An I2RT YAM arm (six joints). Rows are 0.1 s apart.
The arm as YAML. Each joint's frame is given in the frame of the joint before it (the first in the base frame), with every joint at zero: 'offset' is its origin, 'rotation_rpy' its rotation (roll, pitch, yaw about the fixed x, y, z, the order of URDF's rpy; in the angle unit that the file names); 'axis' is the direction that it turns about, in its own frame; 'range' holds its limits. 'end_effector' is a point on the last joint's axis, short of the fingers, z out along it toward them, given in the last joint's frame.
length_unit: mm
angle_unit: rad
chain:
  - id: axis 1
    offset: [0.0, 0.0, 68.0]
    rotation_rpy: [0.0, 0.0, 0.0]
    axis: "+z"
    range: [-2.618, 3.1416]
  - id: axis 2
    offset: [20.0, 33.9, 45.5]
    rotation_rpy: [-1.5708, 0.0, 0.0]
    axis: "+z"
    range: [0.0, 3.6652]
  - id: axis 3
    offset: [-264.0, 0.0, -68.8]
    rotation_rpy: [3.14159, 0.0, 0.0]
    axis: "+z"
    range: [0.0, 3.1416]
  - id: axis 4
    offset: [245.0, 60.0, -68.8]
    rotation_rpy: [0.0, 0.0, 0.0]
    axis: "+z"
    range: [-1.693, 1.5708]
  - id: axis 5
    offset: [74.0, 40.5, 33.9]
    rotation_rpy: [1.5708, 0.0, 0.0]
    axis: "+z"
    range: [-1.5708, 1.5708]
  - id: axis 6
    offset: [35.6, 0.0, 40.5]
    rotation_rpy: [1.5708, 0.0, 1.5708]
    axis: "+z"
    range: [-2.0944, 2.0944]
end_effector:
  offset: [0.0, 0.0, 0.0]
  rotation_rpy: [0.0, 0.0, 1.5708]
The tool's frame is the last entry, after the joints.
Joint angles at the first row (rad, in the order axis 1, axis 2, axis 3, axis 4, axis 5, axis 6):
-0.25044, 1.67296, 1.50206, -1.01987, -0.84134, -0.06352
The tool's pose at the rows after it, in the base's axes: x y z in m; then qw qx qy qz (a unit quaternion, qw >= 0):
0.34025, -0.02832, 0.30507, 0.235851, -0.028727, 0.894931, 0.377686
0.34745, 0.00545, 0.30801, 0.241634, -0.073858, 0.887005, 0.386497
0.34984, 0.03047, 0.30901, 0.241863, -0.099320, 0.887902, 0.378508
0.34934, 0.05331, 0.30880, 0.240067, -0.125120, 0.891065, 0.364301
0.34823, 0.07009, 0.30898, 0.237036, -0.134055, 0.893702, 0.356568
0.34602, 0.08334, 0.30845, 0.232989, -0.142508, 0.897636, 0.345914
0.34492, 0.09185, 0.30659, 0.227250, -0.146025, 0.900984, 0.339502
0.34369, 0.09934, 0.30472, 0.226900, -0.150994, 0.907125, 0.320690
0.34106, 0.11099, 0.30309, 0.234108, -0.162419, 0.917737, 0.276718
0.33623, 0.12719, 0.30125, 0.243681, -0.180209, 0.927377, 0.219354
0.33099, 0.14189, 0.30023, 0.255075, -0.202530, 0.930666, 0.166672
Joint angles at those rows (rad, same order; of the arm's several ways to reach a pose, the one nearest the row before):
-0.16078, 1.67333, 1.50202, -0.95842, -0.84020, -0.02535
-0.06046, 1.67336, 1.50171, -0.88866, -0.83676, 0.00439
0.01432, 1.67332, 1.50167, -0.85050, -0.79670, 0.02729
0.08298, 1.67371, 1.50165, -0.83178, -0.74635, 0.03110
0.13332, 1.67373, 1.50168, -0.81503, -0.70898, 0.05703
0.17413, 1.67373, 1.50168, -0.81160, -0.67083, 0.06922
0.20008, 1.67793, 1.50169, -0.81197, -0.64718, 0.07915
0.22525, 1.68021, 1.50090, -0.81235, -0.59873, 0.07877
0.26762, 1.68022, 1.50093, -0.81235, -0.49305, 0.06696
0.32711, 1.68022, 1.50056, -0.81313, -0.35611, 0.05016
0.38206, 1.68021, 1.50052, -0.81234, -0.23403, 0.02347

